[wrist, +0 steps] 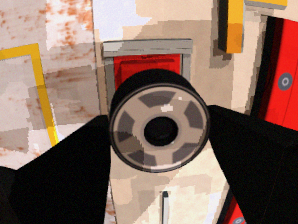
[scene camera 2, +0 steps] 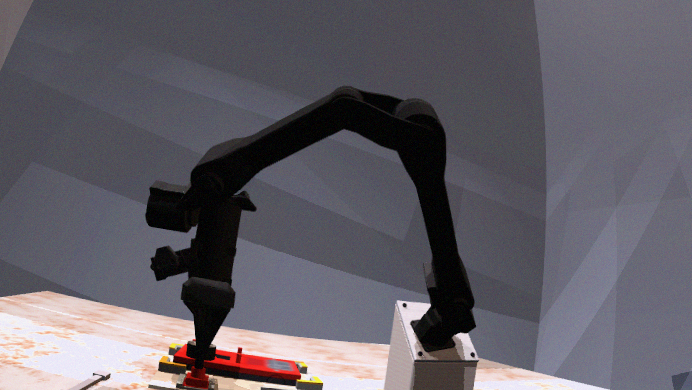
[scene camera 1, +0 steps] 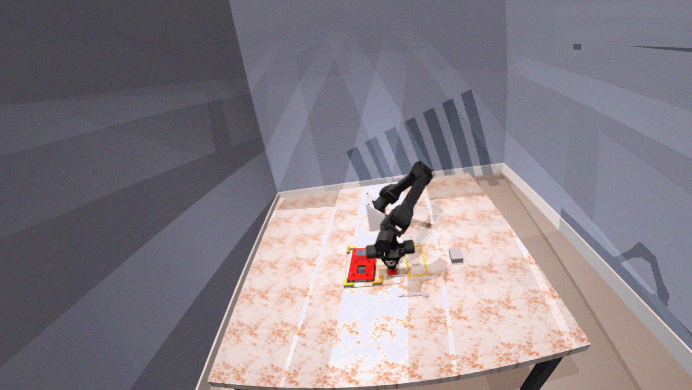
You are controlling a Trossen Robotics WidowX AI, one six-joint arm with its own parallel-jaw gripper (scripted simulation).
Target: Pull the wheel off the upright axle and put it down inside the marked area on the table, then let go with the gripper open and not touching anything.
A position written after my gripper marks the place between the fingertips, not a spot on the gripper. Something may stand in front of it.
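Observation:
There is a mount (wrist: 124,66) that I can see. I see my gripper (scene camera 2: 201,351) too, and it is visible to me in the wrist view (wrist: 157,120) as well.

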